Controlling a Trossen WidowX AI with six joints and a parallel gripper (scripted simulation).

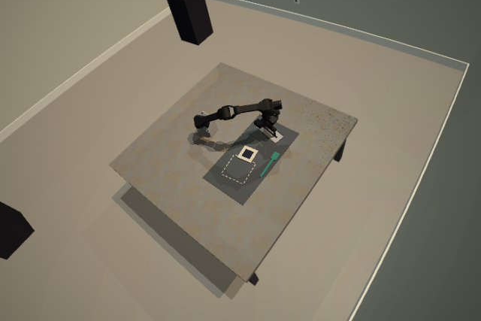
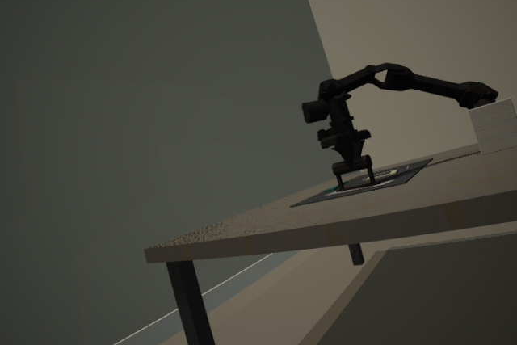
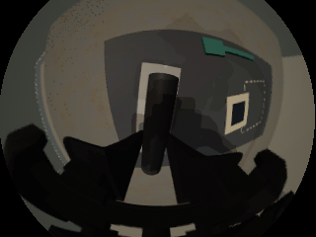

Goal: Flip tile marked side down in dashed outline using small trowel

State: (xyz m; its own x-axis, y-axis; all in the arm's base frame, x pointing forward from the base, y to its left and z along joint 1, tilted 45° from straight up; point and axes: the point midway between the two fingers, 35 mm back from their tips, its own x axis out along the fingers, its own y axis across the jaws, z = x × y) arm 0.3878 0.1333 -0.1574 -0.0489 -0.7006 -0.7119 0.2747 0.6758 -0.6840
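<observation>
Now: the black-handled float 10 mm behind my gripper tip and 30 mm below it. Also, from my gripper tip: dark mat (10 mm ahead, 230 mm to the right, 80 mm below); green trowel (150 mm ahead, 210 mm to the right, 60 mm below); cream tile (20 mm behind, 240 mm to the right, 60 mm below).
</observation>
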